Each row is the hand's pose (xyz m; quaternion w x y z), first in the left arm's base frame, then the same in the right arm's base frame.
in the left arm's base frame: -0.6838 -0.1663 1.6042 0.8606 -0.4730 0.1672 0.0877
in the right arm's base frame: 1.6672 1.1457 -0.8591 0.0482 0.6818 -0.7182 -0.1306
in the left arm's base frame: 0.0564 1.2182 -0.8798 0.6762 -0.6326 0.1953 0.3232
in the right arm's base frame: -0.8412 -0.3400 -0.4911 0.2201 0.4766 -0.7846 -0.3298
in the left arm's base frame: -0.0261 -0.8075 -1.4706 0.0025 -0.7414 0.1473 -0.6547
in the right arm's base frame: 0.2268 -0.7633 1.2807 0.6453 0.7026 0.2828 -0.0995
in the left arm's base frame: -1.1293 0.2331 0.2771 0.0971 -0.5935 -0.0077 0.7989
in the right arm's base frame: 0.4172 1.0711 -0.1168 0.2541 -0.1930 -0.6424 -0.6968
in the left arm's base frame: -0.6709 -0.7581 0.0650 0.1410 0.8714 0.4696 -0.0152
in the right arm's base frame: 1.0840 0.4421 0.5136 0.3286 0.3094 0.1773 -0.8746
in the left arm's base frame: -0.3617 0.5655 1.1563 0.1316 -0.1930 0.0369 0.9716
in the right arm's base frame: 0.8995 0.7690 -1.1887 0.0115 0.4491 0.7512 0.4837
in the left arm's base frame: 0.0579 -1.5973 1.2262 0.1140 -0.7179 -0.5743 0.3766
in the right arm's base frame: 2.5974 0.1364 0.0665 0.0183 0.1964 -0.1581 -0.9675
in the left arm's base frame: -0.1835 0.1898 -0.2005 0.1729 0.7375 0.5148 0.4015
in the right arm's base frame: 0.3104 0.0163 -0.1398 0.2717 0.5001 0.5017 -0.6514
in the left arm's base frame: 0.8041 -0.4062 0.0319 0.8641 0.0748 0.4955 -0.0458
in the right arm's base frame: 1.0822 -0.8641 -0.2574 0.0889 -0.5062 0.7092 -0.4826
